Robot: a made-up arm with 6 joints.
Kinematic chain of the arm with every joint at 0, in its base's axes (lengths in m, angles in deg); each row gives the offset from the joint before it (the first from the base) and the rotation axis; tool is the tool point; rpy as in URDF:
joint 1: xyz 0 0 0.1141 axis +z
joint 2: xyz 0 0 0 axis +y
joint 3: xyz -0.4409 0 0.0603 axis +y
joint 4: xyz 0.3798 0 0.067 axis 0.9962 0 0.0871
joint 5: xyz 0 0 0 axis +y
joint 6: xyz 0.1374 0 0.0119 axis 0.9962 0 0.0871
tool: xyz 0 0 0 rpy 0 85 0
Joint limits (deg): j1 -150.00..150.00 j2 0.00..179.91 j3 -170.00..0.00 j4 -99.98..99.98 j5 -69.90..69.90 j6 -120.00..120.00
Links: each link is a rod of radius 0.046 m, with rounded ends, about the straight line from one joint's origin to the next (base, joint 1, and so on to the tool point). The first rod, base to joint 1, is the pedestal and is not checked.
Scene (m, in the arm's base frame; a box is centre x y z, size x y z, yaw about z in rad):
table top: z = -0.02
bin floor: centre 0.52 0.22 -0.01 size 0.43 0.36 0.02 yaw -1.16
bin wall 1: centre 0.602 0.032 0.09 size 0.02 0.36 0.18 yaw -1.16
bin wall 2: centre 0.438 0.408 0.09 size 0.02 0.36 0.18 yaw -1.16
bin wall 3: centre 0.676 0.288 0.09 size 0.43 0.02 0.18 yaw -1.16
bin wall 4: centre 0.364 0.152 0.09 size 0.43 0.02 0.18 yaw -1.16
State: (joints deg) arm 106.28 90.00 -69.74 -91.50 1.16 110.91
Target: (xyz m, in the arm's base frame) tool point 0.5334 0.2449 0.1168
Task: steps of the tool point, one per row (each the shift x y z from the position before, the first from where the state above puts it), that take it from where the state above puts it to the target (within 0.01 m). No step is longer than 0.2 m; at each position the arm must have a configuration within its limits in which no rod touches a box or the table.
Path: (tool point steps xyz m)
1: 0.1483 0.0366 -0.0072
2: 0.1562 -0.0038 -0.0074
3: 0.1531 -0.0456 -0.0076
4: 0.1388 -0.0858 -0.0079
5: 0.0744 -0.0876 -0.1590
6: 0.0204 -0.1196 -0.1442

